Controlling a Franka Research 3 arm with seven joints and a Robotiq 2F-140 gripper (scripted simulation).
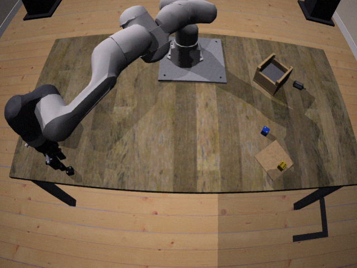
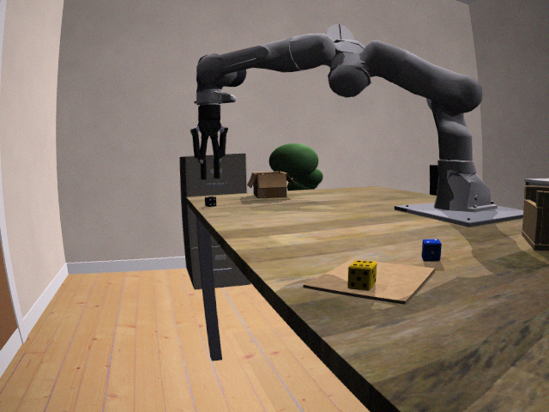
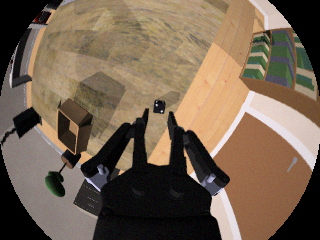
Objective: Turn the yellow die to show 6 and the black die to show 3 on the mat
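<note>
Now: the black die 11 cm below my hand. Round my hand: cardboard box 25 cm behind, 20 cm to the right, 8 cm below; tan mat 87 cm to the left, 12 cm below, 12 cm behind; blue die 83 cm to the left, 25 cm behind, 11 cm below.
</note>
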